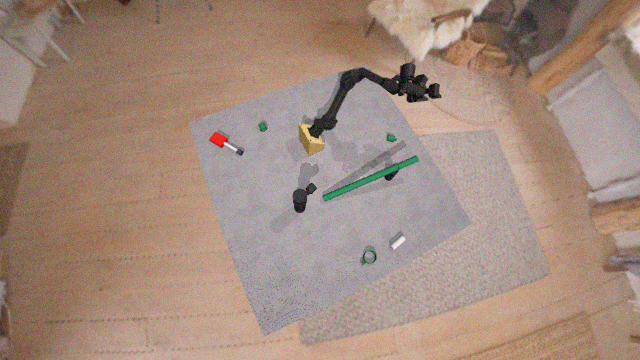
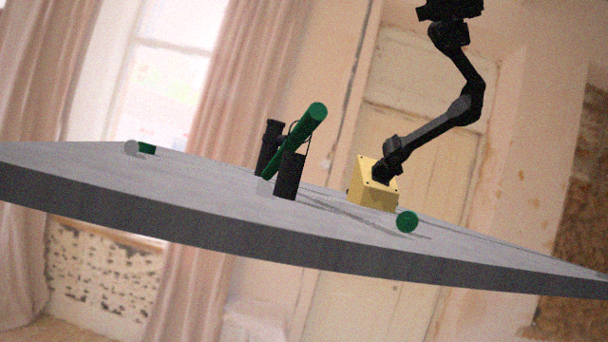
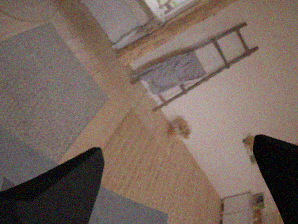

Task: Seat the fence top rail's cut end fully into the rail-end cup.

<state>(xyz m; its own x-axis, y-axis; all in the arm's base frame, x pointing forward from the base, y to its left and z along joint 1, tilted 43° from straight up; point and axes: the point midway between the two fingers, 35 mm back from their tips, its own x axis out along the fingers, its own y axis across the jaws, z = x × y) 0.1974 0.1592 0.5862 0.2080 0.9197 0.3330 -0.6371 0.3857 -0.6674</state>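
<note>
The rail-end cup lies 17 cm ahead of my gripper tip, 67 cm to the right of it and 30 cm below it. Round my gripper tip: loop cap (18 cm ahead, 19 cm to the right, 33 cm below); white cylinder (55 cm ahead, 31 cm to the right, 42 cm below); red-handled tool (27 cm behind, 102 cm to the right, 42 cm below).
</note>
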